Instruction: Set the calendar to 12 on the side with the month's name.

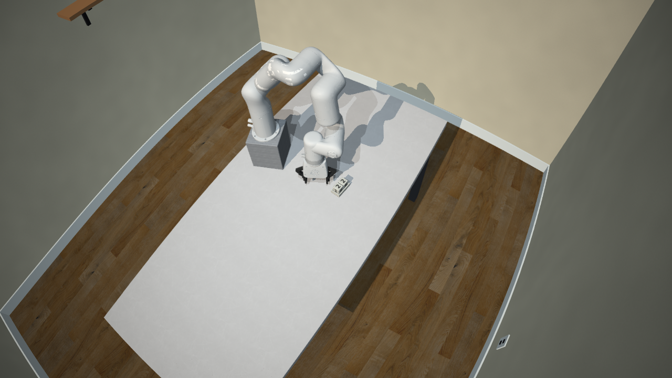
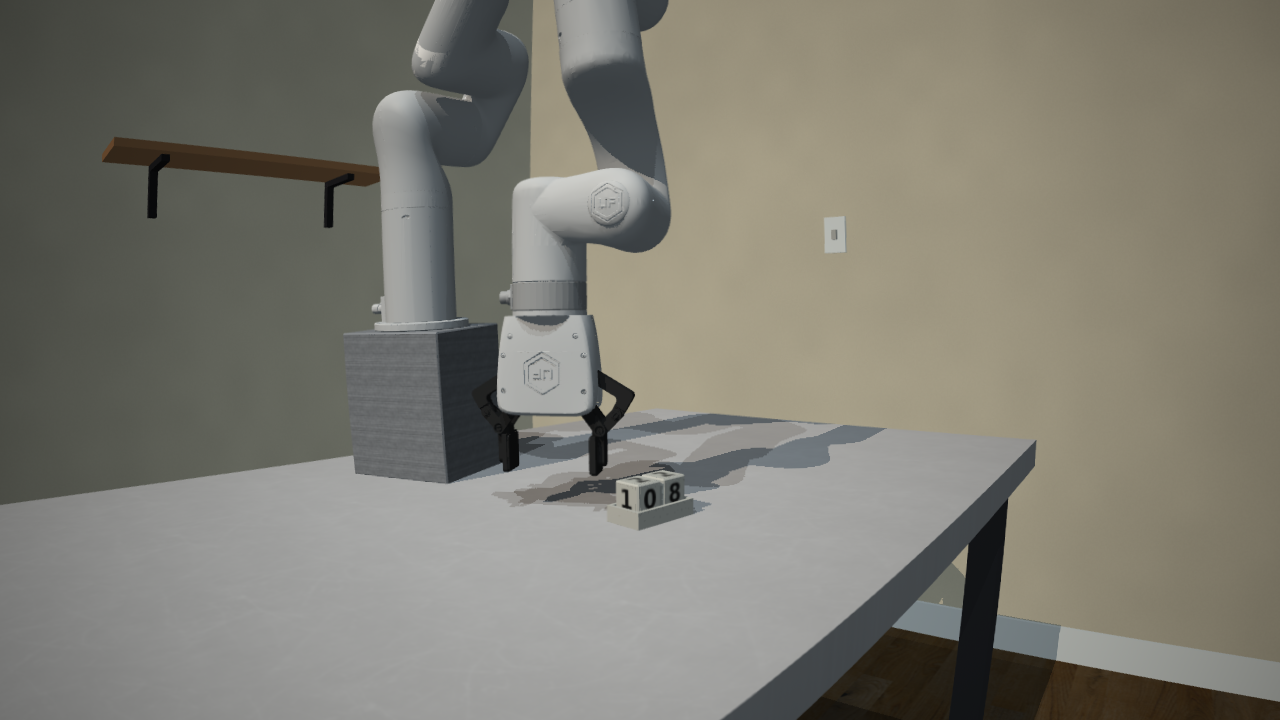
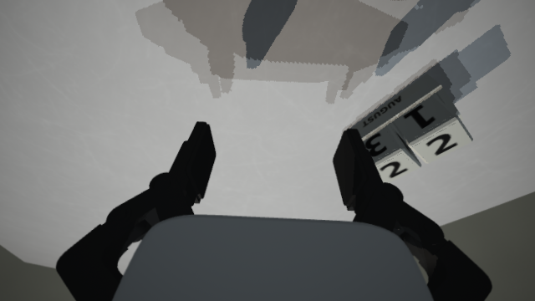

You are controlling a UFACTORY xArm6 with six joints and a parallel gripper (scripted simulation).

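The calendar tray is 100 mm ahead of my hand, 40 mm below it and 30 mm to the left of it.
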